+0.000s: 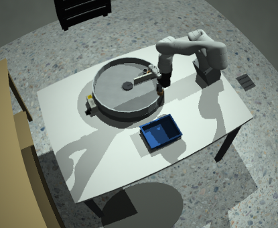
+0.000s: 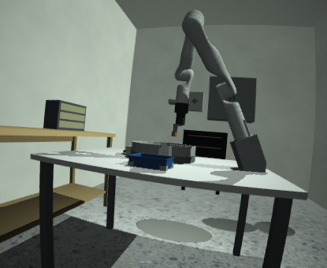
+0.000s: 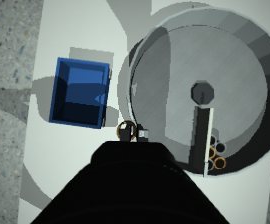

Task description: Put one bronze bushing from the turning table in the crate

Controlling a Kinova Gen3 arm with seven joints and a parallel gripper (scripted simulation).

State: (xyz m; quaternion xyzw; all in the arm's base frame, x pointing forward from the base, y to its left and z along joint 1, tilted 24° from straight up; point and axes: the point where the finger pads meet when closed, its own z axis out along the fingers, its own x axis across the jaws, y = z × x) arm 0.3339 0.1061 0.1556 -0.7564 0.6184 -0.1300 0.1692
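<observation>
Right now the blue crate is 4 cm ahead of my hand, 17 cm to the left of it and 15 cm below it. The rest, counted from my hand: round grey turning table (13 cm ahead, 17 cm to the right, 12 cm below).
</observation>
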